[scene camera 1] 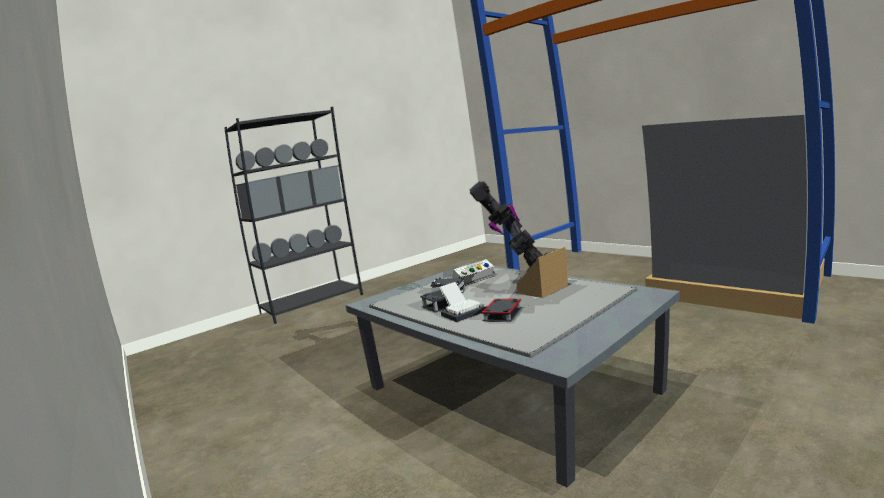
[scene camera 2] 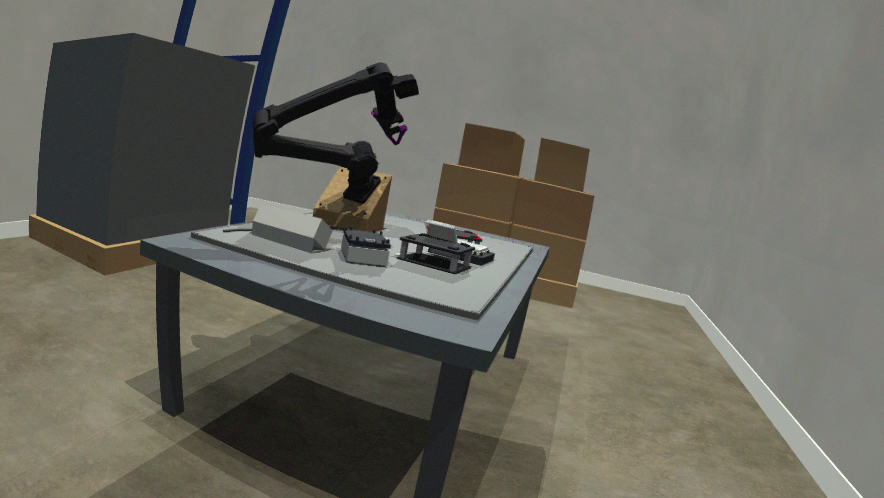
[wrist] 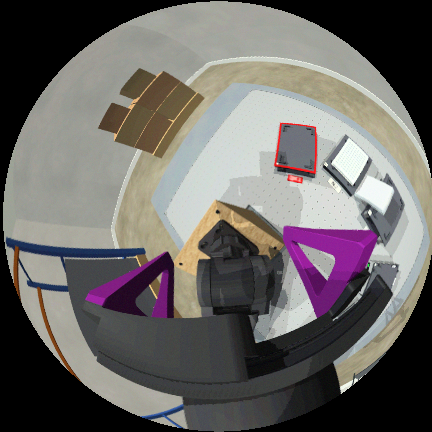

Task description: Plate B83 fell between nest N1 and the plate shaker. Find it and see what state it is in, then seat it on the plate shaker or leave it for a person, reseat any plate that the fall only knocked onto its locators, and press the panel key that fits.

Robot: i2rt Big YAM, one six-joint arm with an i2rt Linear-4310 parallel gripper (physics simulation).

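Places are measured from the arm's base along level axes (x up, y ahead, z left), in metres.
Pixels of known places: gripper, between the fingertips: (scene camera 1: 511, 227) (scene camera 2: 391, 135) (wrist: 227, 246); arm's base, origin of its link: (scene camera 1: 539, 264) (scene camera 2: 362, 189) (wrist: 228, 246).
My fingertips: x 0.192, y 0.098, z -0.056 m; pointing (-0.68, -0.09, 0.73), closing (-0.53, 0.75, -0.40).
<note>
For each thing: its middle in the pictures, then the offset to it from my fingertips. "spot": a spot on its surface instead. Level surfaces: height alone.
- dark nest, middle of its body: (scene camera 2: 462, 250) (wrist: 350, 161) (scene camera 1: 463, 309) dz -0.022, dx -0.302, dy +0.305 m
- black raised platform, middle of its body: (scene camera 2: 436, 251) (wrist: 385, 208) (scene camera 1: 442, 298) dz -0.203, dx -0.287, dy +0.291 m
- light block, a spot on its surface: (scene camera 2: 366, 240) spot: dz -0.411, dx -0.260, dy +0.190 m
- key panel, middle of its body: (scene camera 2: 291, 226) (scene camera 1: 473, 272) dz -0.398, dx -0.276, dy -0.051 m
- small red label, a spot on its surface: (wrist: 295, 179) spot: dz +0.081, dx -0.316, dy +0.135 m
- perforated board, height of its surface: dx -0.318 m
A white plate (scene camera 1: 451, 295) (scene camera 2: 441, 231) (wrist: 375, 194) stands tilted between a dark nest (scene camera 1: 462, 314) (wrist: 340, 178) and a black raised platform (scene camera 1: 431, 300) (scene camera 2: 436, 242) (wrist: 393, 215); its lower edge is hidden. Its marking is unreadable. Another white plate (wrist: 350, 160) lies on the nest; I cannot tell whether it is fully seated. A dark clamp-like device on a light block (scene camera 1: 446, 282) (scene camera 2: 366, 240) stands beyond the platform. I cannot tell for certain which is the shaker. The key panel (scene camera 1: 473, 270) (scene camera 2: 290, 230) shows green, yellow and blue keys. My gripper (scene camera 1: 504, 220) (scene camera 2: 386, 127) (wrist: 227, 246) is open, empty, high above the table.
A red-edged dark stand (scene camera 1: 502, 306) (wrist: 297, 146) is beside the nest, with a small red label (wrist: 295, 179) before it. The arm stands on a wooden block (scene camera 1: 552, 272) (scene camera 2: 380, 197) (wrist: 200, 235) on the perforated board (scene camera 1: 538, 339) (scene camera 2: 457, 296). The robot's own body hides part of the wrist view.
</note>
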